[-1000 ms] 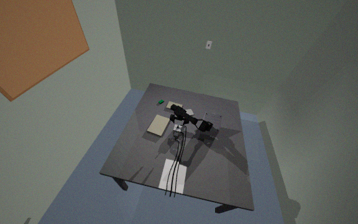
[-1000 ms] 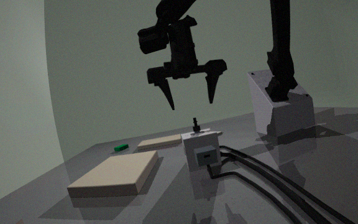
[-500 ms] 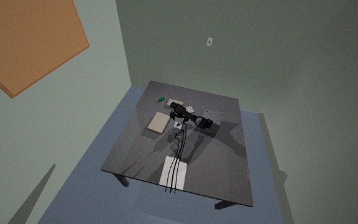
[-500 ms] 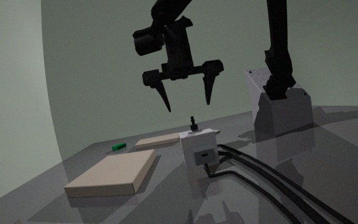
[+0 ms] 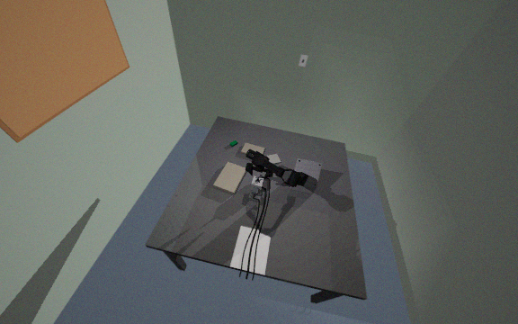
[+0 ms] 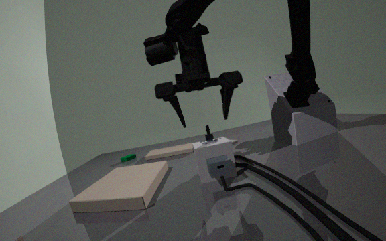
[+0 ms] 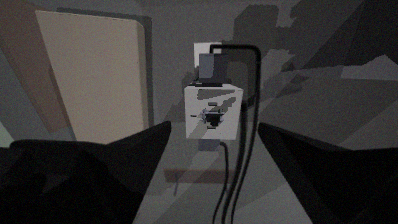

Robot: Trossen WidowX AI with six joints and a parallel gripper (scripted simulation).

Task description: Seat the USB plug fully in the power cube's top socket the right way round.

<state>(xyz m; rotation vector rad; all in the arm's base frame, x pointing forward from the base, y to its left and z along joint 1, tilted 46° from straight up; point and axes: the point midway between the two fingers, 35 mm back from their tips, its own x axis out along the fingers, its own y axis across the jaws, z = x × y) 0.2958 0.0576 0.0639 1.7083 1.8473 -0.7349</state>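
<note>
Right now my gripper tip is 30 mm above the black USB plug. The rest, counted from my gripper tip: green block (370 mm to the right, 300 mm ahead, 110 mm below); tan slab (210 mm ahead, 100 mm below, 10 mm to the right).
</note>
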